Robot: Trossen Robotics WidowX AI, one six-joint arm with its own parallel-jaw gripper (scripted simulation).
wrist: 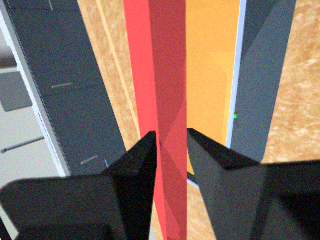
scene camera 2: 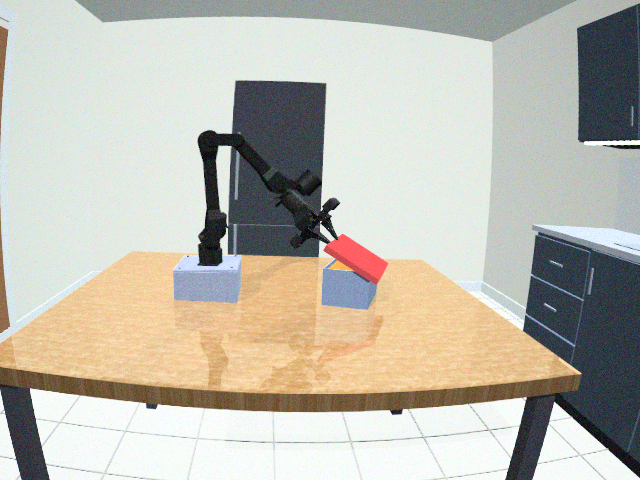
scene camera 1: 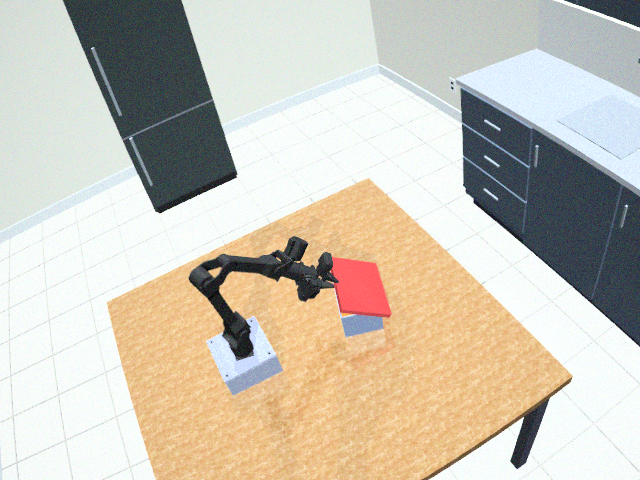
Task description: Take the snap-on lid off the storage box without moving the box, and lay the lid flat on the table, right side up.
Labels:
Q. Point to a storage box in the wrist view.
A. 234, 63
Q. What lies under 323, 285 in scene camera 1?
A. The gripper.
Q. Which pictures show the gripper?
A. The wrist view, scene camera 2 and scene camera 1: all of them.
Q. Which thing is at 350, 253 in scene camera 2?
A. A lid.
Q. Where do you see a lid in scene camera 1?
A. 359, 291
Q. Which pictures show the storage box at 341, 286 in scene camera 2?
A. The wrist view, scene camera 2 and scene camera 1: all of them.

